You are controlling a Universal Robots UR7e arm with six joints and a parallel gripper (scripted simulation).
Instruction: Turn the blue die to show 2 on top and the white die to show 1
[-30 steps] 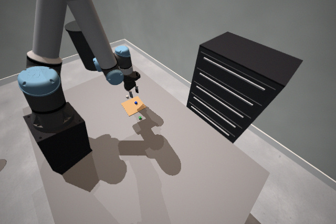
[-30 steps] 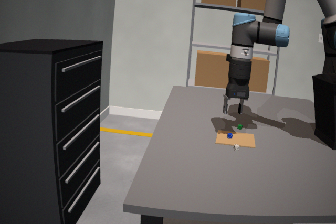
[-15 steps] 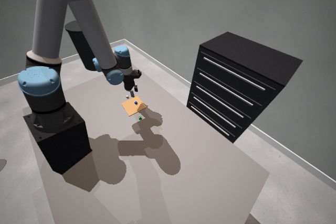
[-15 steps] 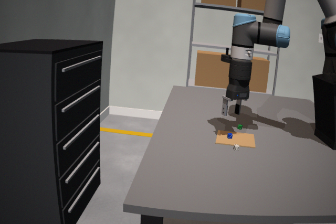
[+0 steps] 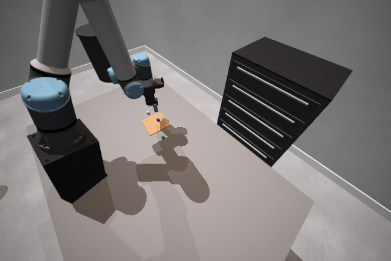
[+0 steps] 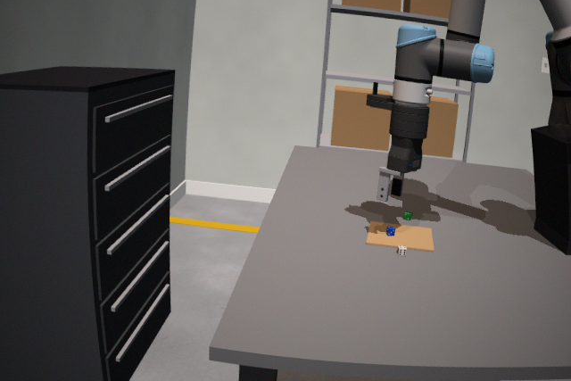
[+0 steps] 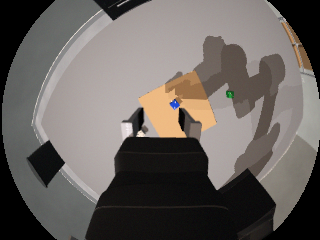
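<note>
My hand is 5 cm past the white die, 7 cm to the right of it and 10 cm above it. Also, from my hand: orange mat 3 cm behind, 3 cm to the right, 11 cm below; then green die 4 cm behind, 17 cm to the right, 10 cm below; then blue die 1 cm behind, 3 cm to the right, 10 cm below.
</note>
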